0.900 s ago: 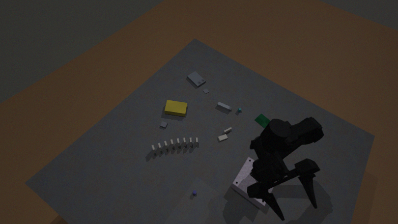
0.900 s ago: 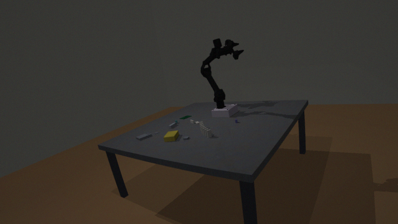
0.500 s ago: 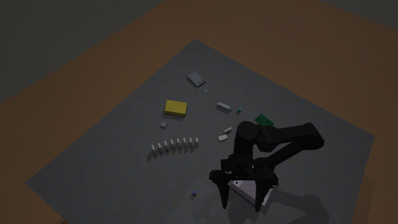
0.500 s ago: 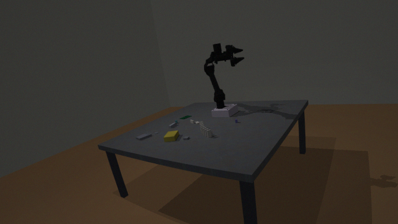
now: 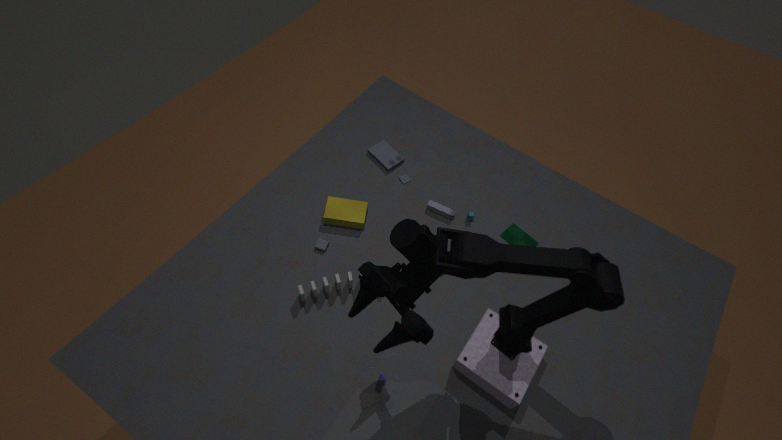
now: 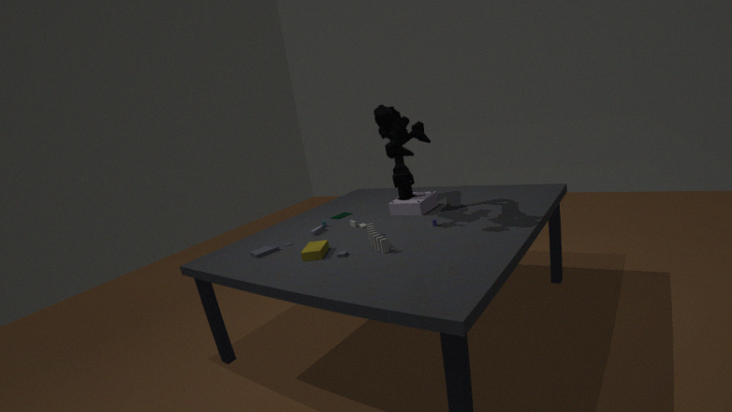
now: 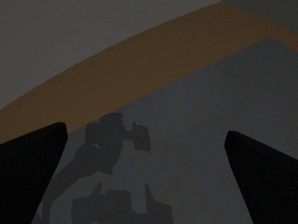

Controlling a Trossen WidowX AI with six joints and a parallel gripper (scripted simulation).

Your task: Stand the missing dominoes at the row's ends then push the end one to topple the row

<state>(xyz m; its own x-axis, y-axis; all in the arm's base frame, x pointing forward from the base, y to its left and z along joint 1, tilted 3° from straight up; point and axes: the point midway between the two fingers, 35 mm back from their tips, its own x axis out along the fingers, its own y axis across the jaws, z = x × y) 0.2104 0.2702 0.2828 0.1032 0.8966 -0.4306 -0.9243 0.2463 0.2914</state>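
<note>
The yellow block lies 350 mm ahead of my gripper tip, 300 mm to the right of it and 300 mm below it. From my gripper tip the other things lie so: small grey cube 320 mm ahead, 180 mm to the right, 310 mm below; then purple cube 50 mm behind, 30 mm to the right, 310 mm below; then grey bar 150 mm ahead, 520 mm to the right, 310 mm below.
</note>
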